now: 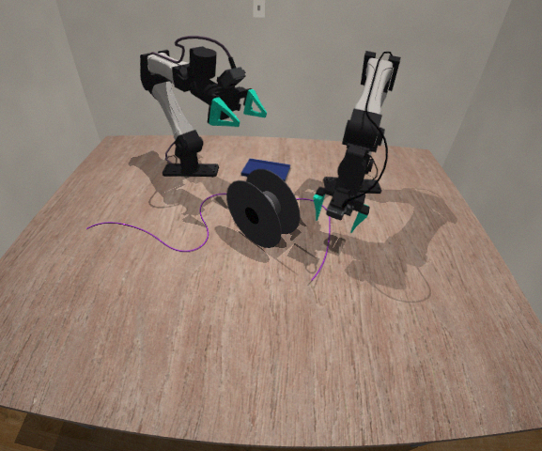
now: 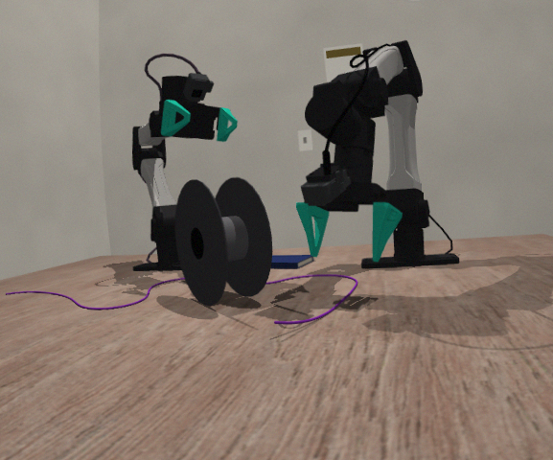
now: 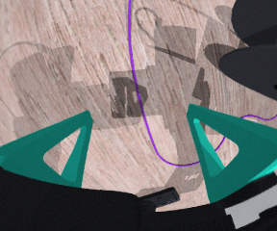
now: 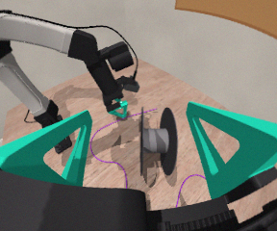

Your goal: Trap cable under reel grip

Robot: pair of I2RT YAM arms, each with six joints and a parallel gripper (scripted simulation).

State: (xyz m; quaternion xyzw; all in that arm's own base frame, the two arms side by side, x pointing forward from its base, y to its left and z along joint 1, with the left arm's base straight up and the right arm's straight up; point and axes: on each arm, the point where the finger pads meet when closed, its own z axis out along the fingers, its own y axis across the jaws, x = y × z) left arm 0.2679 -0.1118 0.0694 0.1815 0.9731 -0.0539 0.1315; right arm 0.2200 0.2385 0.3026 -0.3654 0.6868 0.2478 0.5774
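Note:
My right hand is 9 cm short of the black reel, 4 cm to the right of it and 21 cm above it. The rest, counted from my right hand: blue book (23 cm behind, 1 cm to the left, 30 cm below).

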